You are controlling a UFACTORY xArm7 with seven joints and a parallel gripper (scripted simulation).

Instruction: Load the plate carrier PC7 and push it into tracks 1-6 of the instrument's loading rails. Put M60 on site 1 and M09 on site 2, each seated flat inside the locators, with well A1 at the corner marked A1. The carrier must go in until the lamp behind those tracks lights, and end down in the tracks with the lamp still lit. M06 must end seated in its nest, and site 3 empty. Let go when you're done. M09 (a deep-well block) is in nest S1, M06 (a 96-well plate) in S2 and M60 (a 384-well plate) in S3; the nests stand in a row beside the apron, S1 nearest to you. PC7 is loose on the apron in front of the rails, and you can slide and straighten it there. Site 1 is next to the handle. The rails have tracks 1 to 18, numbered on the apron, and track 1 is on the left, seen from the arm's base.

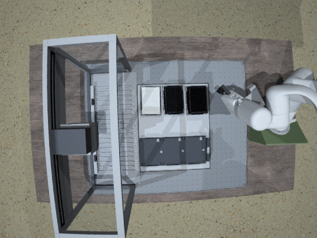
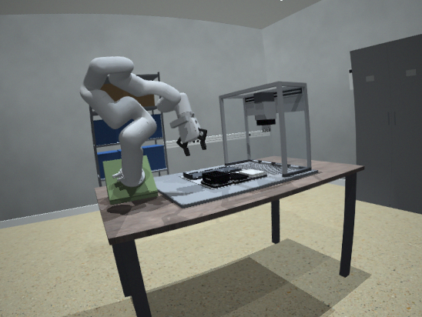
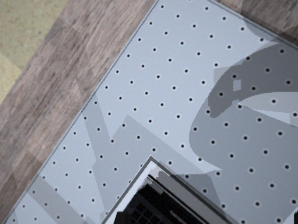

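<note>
Right now the black deep-well block M09 is 9 cm ahead of my hand, 1 cm to the right of it and 14 cm below it. The rest, counted from my hand: pale 384-well plate M60 (31 cm ahead, 4 cm to the right, 16 cm below); nest S1 (9 cm ahead, 1 cm to the right, 17 cm below); nest S3 (31 cm ahead, 4 cm to the right, 17 cm below).
</note>
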